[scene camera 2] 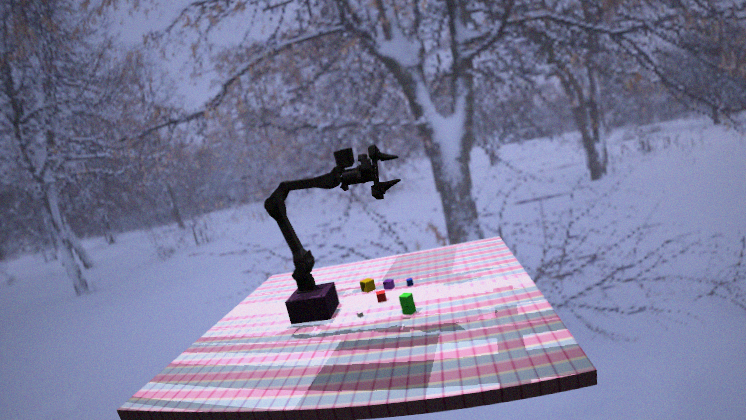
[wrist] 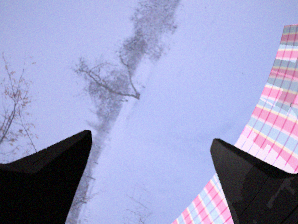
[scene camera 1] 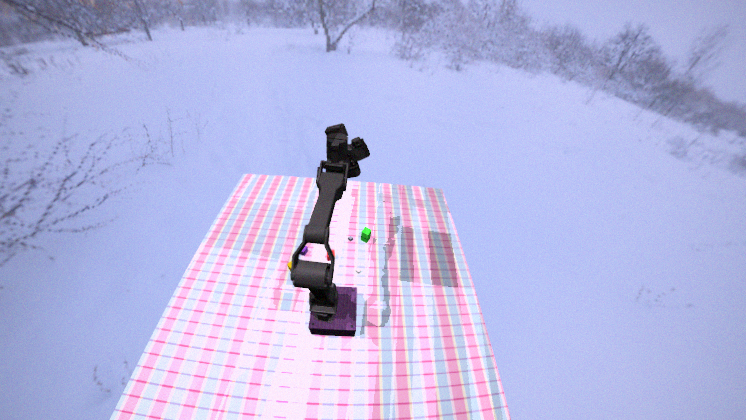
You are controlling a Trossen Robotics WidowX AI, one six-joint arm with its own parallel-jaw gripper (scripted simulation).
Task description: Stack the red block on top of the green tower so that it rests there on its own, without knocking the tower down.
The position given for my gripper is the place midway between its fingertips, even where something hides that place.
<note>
My gripper (scene camera 2: pixel 399 168) is open, holding nothing.
My gripper is seen too in the wrist view (wrist: pixel 154 141) and in scene camera 1 (scene camera 1: pixel 348 141).
</note>
